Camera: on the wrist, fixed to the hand. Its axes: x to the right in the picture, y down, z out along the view.
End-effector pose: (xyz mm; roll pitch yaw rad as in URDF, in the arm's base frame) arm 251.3 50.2 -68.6 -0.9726 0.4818 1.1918
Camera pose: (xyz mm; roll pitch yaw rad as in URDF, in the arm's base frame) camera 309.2 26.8 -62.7 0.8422 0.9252 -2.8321
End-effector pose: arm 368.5 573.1 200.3 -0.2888 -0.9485 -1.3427
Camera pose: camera 324.3 535.1 177.2 -0.9659 0.2047 -0.1235
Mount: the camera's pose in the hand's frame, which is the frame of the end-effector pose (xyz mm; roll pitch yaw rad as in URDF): -3.0 -39.4 -48.7 0.0219 0.1147 1.5392
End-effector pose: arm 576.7 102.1 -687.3 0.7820 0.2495 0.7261
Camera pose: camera 558.8 94.7 -746.9 0.3612 -0.6331 2.0677
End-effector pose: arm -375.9 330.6 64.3 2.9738 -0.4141 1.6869
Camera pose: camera -420.3 305.9 101.0 -2.6946 -0.2710 0.0294
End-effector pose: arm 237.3 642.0 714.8 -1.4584 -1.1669 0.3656
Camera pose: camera 226.1 581.2 725.3 -1.5463 0.3725 0.3631
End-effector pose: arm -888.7 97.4 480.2 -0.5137 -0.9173 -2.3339
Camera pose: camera -942.2 125.7 463.8 -0.9967 0.3388 -1.3040
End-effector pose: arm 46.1 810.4 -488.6 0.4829 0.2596 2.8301
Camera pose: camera 67.6 816.4 -547.2 0.3139 -0.3465 -2.0131
